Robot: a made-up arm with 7 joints.
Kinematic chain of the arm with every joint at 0, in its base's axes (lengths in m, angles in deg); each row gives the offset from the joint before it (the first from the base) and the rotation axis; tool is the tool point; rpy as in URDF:
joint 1: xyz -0.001 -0.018 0.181 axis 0 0.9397 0.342
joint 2: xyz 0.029 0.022 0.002 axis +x
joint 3: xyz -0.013 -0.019 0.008 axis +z
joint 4: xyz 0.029 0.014 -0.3 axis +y
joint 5: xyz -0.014 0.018 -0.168 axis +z
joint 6: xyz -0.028 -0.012 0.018 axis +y
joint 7: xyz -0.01 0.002 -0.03 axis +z
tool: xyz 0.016 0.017 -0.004 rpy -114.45 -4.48 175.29
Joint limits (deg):
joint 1: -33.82..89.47
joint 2: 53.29..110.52
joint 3: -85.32..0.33
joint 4: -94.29..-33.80
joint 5: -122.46..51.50
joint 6: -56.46..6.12
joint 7: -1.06..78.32
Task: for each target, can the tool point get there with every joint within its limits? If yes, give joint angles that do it. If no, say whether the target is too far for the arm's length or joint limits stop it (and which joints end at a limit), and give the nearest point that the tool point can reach.
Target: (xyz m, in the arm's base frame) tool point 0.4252 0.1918 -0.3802
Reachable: no: too far | nearest point 0.2701 0.1933 -0.1476 | short by 0.280 m
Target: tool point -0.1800 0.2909 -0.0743
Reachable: yes | joints 51.86 72.89 -59.32 -69.73 -95.41 -35.89 48.75
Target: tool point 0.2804 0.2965 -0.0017
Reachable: yes | joints -21.20 71.73 -58.46 -62.52 -63.37 -22.44 32.82
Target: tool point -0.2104 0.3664 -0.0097
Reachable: yes | joints 60.72 70.85 -37.37 -53.71 -7.83 -18.07 7.46
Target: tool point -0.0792 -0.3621 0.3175
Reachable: no: joint limits stop it (at a limit: joint 1, joint 2, joint 3, joint 4, joint 5, joint 6) | nearest point -0.3608 -0.0066 0.1151 | short by 0.497 m
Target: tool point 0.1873 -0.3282 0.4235
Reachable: no: joint limits stop it (at a limit: joint 1, joint 2, joint 3, joint 4, joint 5, joint 6, joint 7) | nearest point 0.1557 0.1841 0.4333 | short by 0.513 m
